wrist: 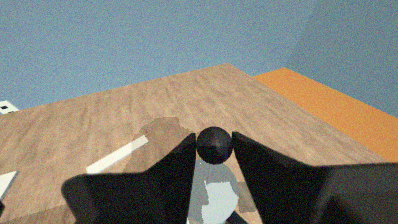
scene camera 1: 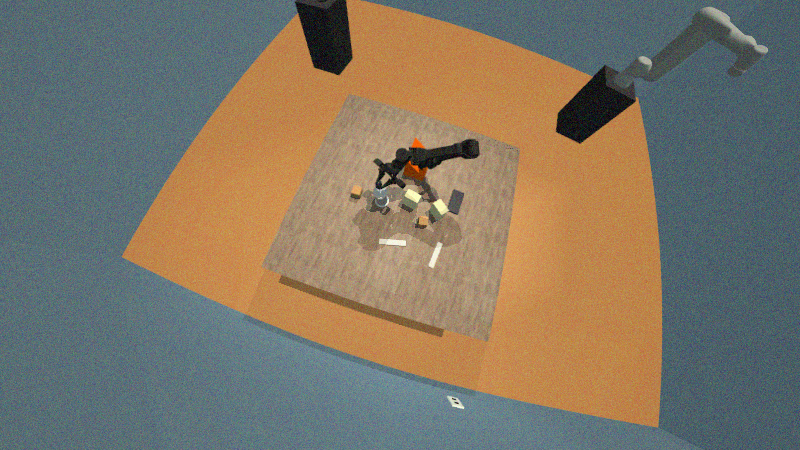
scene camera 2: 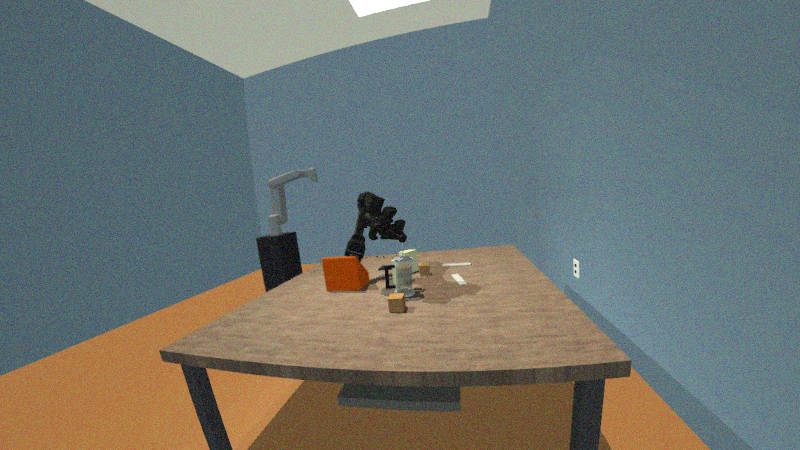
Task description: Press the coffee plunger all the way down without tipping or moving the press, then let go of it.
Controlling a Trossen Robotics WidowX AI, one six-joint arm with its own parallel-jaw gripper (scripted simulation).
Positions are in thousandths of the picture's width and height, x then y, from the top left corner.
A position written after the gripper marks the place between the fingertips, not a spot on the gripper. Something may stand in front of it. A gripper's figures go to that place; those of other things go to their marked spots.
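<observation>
The gripper (scene camera 2: 504,528) is 106 cm from the lens, and a coffee press (scene camera 2: 504,592) is likewise 106 cm from the lens.
</observation>
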